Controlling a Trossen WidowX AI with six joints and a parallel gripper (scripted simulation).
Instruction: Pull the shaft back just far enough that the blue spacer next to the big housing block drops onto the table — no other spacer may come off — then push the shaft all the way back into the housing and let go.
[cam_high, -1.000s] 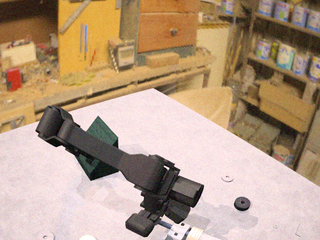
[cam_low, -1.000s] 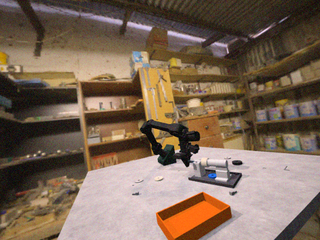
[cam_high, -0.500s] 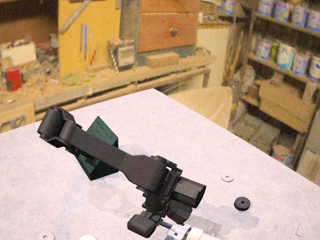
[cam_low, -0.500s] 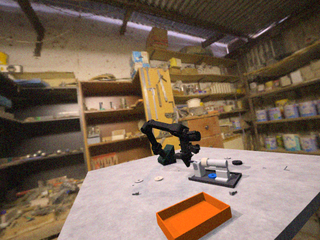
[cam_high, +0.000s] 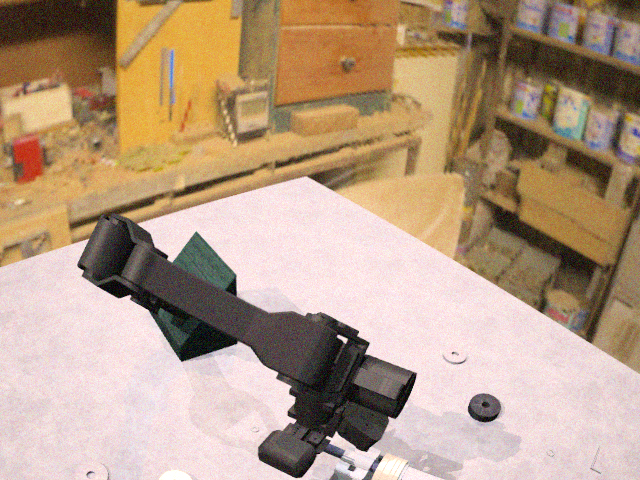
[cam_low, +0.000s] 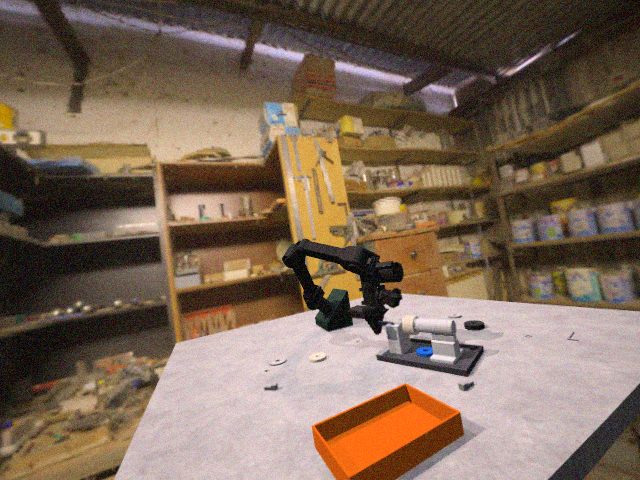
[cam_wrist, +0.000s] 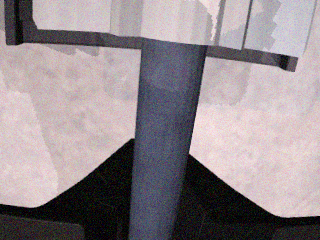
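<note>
My gripper tip is 60 mm short of the shaft, 30 mm to the right of it and 30 mm below it. From my gripper tip the other things lie so: black ring: 320 mm to the left, 50 mm ahead, 40 mm below; white disc: 190 mm to the right, 60 mm behind, 40 mm below; blue spacer: 130 mm ahead, 70 mm to the left, 30 mm below.
</note>
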